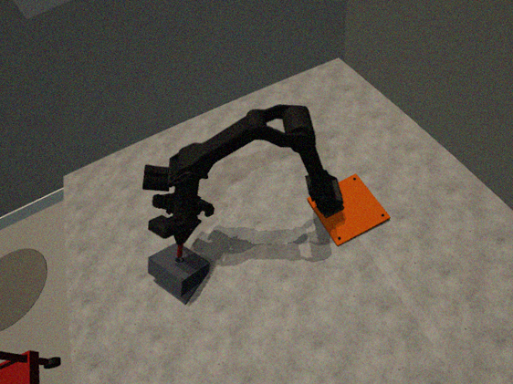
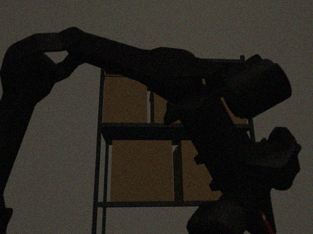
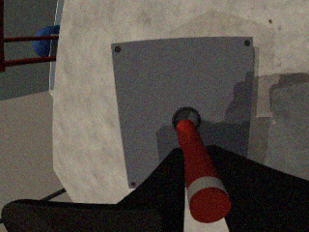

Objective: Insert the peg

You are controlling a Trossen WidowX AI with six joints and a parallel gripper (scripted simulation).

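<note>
My gripper tip is now 7 cm above the grey sloped panel, 4 cm short of it and 3 cm to the right of it. Also, from my gripper tip: red round peg (1 cm to the right, 1 cm behind, 1 cm above).
</note>
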